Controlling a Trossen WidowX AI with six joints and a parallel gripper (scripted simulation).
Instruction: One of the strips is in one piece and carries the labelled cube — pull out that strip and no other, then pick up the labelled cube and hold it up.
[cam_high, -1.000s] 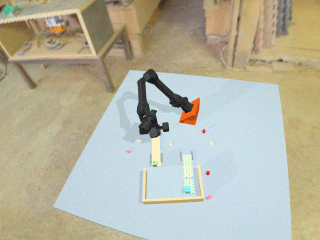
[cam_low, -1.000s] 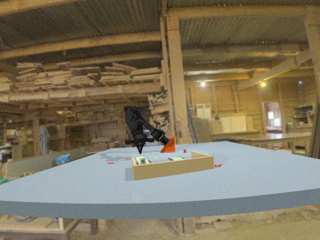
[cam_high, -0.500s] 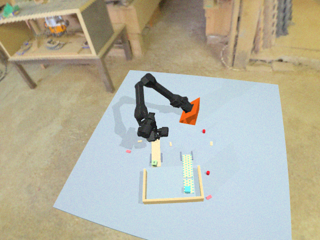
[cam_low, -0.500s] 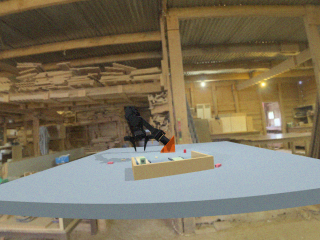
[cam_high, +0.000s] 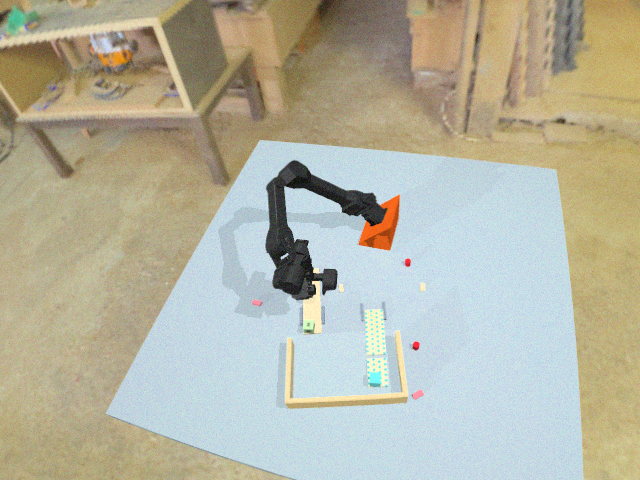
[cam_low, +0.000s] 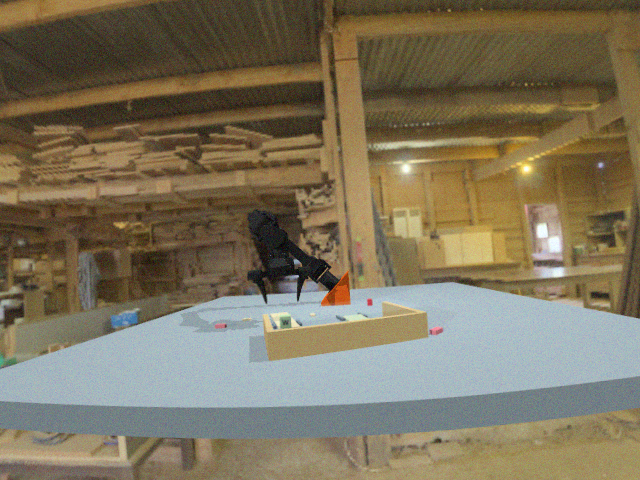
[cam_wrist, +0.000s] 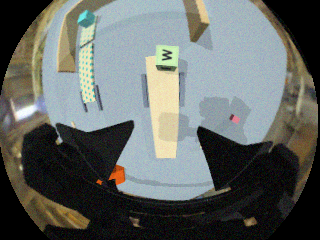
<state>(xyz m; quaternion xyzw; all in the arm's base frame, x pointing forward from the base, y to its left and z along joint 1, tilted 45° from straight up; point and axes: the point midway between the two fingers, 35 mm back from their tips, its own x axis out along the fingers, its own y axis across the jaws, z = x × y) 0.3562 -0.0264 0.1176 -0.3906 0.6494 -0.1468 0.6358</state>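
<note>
The tan strip is 50 mm below my gripper tip and 10 mm behind it. From my gripper tip the other things lie so: green cube marked w: 90 mm ahead, 40 mm to the left, 40 mm below; tan chip: 310 mm to the left, 180 mm behind, 50 mm below.
</note>
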